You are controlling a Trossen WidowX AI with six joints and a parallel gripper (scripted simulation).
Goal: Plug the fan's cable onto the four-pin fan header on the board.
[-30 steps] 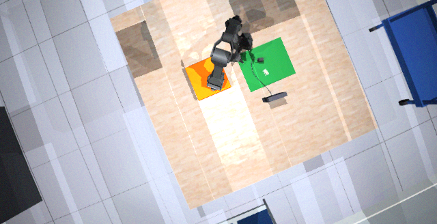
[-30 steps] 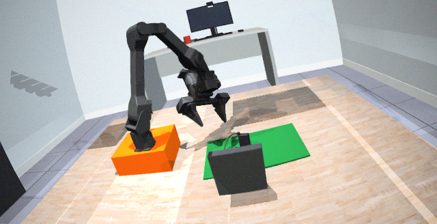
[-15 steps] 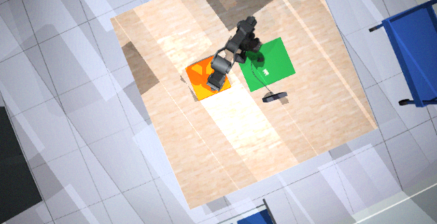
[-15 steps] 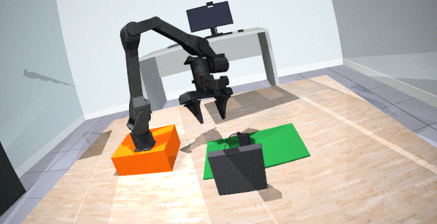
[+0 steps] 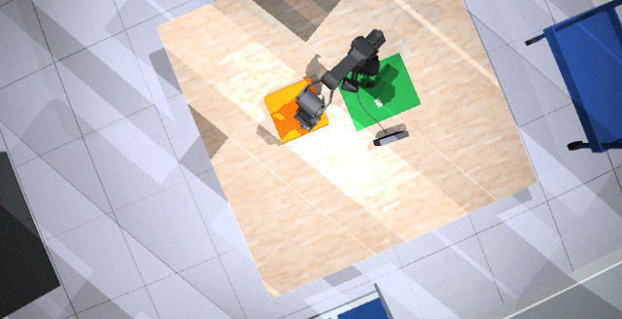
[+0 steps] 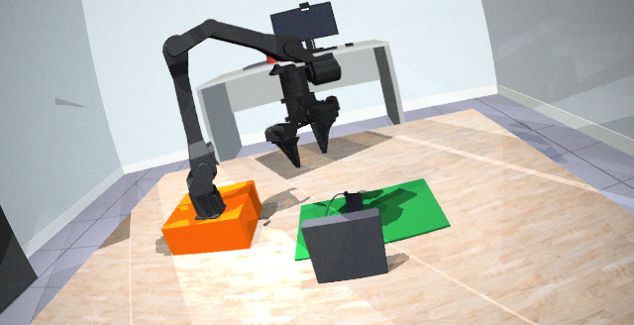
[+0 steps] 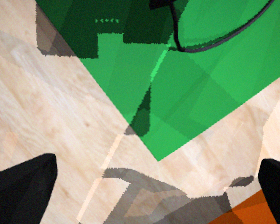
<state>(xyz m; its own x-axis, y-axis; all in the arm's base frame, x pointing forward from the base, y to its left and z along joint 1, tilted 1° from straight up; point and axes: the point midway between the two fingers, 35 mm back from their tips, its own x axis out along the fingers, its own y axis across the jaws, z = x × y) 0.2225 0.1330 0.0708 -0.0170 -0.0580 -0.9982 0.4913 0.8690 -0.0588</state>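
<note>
My gripper tip is 9 cm above the black plug, 8 cm short of it and 5 cm to the left of it. The rest, counted from my gripper tip: dark square fan: 28 cm to the right, 9 cm ahead, 6 cm below; green board: 13 cm below, 11 cm ahead, 9 cm to the right.
</note>
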